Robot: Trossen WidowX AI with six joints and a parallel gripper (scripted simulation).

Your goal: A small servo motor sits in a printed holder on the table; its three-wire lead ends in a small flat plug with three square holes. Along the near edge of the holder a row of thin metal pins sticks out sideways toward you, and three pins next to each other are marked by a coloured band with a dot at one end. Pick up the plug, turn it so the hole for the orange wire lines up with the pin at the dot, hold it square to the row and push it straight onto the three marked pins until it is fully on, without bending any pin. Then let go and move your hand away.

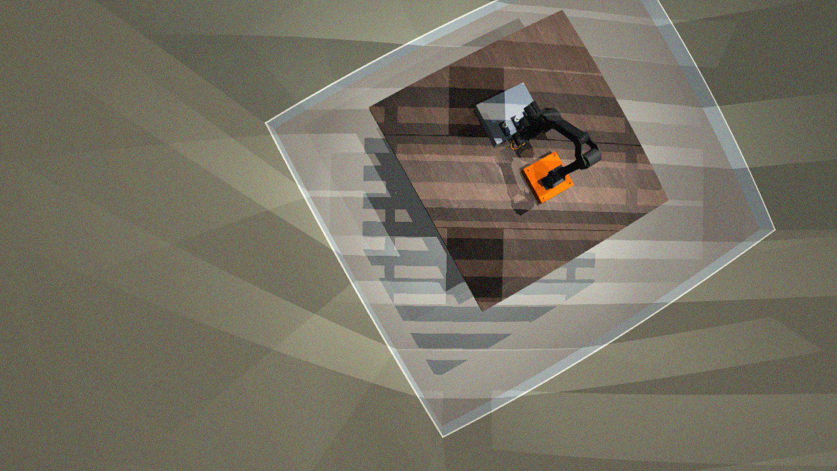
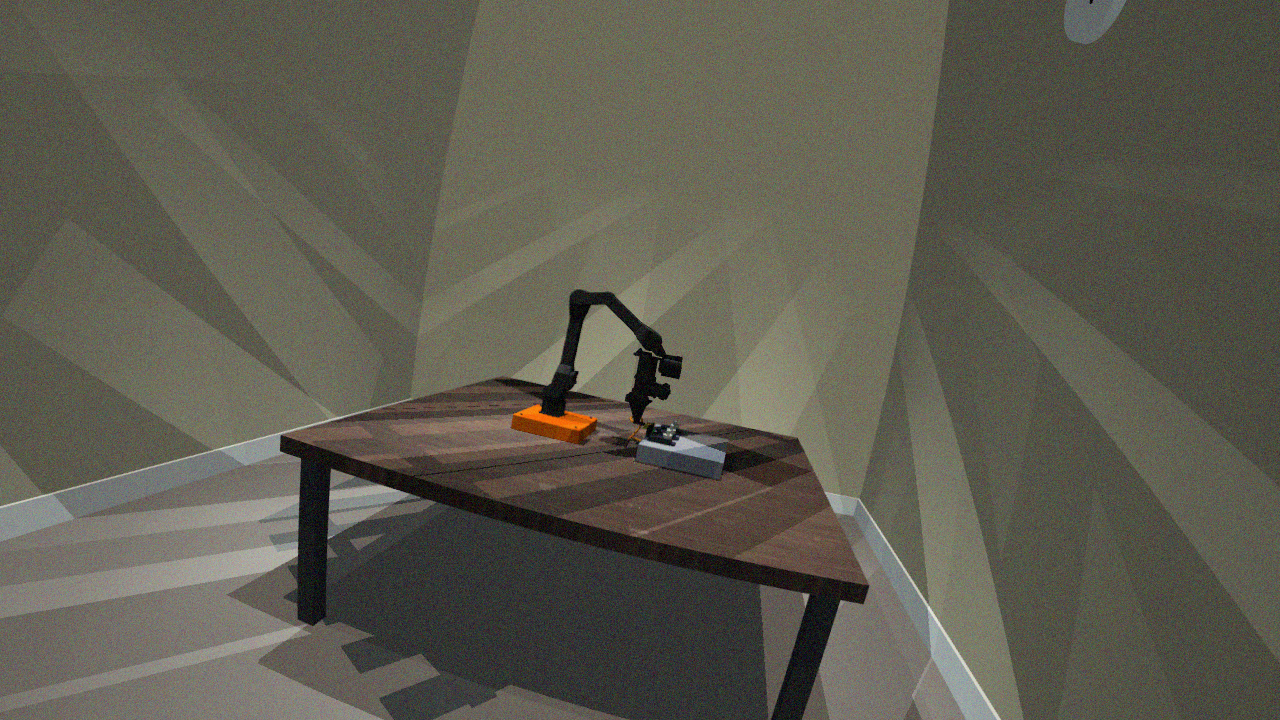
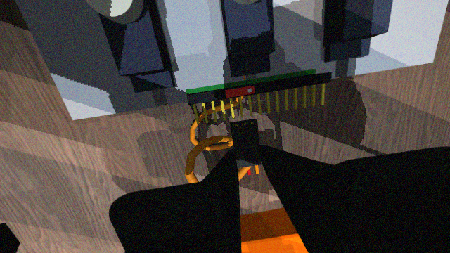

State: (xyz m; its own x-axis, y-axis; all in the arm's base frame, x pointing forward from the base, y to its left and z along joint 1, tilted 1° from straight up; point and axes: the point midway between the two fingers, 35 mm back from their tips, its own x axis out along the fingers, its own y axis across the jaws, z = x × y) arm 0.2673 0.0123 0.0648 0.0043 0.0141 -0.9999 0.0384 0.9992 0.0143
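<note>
The red band is 5 cm ahead of my gripper tip. From my gripper tip the other things lie so: black pin header 5 cm ahead, 1 cm to the right, 1 cm below; then grey printed holder 20 cm ahead, 5 cm below, 2 cm to the right; then green strip 5 cm ahead, 2 cm below, 1 cm to the right.
</note>
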